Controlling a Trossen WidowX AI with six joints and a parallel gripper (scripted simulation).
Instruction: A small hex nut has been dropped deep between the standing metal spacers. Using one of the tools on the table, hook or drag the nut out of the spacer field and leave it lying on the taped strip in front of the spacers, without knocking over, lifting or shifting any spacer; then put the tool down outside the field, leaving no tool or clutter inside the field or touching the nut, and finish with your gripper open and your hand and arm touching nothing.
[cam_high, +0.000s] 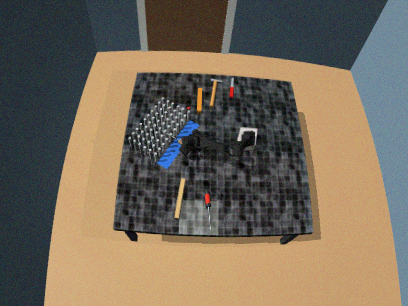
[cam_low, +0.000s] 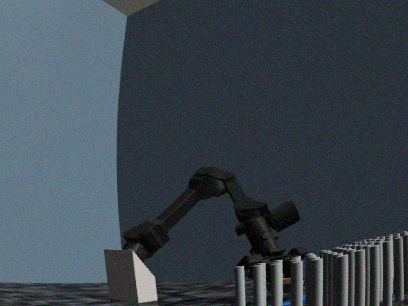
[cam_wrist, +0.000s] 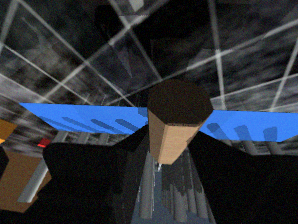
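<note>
Now: gripper tip 4 cm short of the blue taped strip, 2 cm to the left of it and 3 cm above it. Round my gripper tip: tiny red speck: 4 cm behind, 31 cm to the right, 2 cm below; then orange stick: 13 cm behind, 38 cm to the right, 1 cm below; then wooden-handled pick: 8 cm ahead, 6 cm to the right.
</note>
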